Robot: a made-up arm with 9 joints.
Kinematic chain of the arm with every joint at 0, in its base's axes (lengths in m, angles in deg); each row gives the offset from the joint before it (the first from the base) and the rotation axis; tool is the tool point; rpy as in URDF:
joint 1: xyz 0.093 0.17 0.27 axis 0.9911 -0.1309 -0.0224
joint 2: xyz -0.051 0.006 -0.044 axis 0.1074 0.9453 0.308
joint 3: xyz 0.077 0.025 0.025 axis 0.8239 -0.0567 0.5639
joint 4: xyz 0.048 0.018 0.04 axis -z
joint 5: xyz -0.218 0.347 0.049 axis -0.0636 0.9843 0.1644
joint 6: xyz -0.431 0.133 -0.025 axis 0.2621 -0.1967 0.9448
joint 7: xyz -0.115 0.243 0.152 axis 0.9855 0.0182 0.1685
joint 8: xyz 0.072 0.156 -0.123 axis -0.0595 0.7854 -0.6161
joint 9: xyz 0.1 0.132 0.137 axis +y
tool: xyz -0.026 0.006 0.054 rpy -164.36 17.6 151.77
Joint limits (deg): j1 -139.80..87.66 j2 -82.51..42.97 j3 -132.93..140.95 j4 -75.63..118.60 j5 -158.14..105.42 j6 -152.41..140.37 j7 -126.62..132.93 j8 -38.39..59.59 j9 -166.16..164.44
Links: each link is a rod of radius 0.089 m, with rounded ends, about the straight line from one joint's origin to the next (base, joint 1, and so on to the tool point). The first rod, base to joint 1, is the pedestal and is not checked.
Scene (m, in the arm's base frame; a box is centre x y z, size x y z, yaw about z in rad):
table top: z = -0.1
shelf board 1: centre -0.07 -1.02 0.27 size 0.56 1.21 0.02 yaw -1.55
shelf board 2: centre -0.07 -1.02 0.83 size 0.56 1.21 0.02 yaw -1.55
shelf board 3: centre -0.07 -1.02 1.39 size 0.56 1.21 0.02 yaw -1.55
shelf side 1: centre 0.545 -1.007 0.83 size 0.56 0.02 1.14 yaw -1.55
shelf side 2: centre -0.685 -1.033 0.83 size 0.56 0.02 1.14 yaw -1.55
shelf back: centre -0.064 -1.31 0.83 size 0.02 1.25 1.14 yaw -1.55
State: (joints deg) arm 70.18 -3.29 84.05 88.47 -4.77 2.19 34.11 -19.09 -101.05
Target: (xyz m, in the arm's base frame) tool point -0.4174 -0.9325 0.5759
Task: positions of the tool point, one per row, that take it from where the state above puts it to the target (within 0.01 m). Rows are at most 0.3 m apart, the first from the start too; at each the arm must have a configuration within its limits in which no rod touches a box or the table.
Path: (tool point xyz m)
1: 0.2206 -0.7930 1.0831
2: 0.2189 -0.6727 1.0839
3: 0.2063 -0.5399 1.0601
4: -0.0425 -0.5936 0.9202
5: -0.2584 -0.5743 0.7515
6: -0.4266 -0.4886 0.5759
7: -0.4392 -0.6181 0.5880
8: -0.4414 -0.7370 0.5906
9: -0.4337 -0.8426 0.5859
10: -0.4174 -0.9326 0.5758

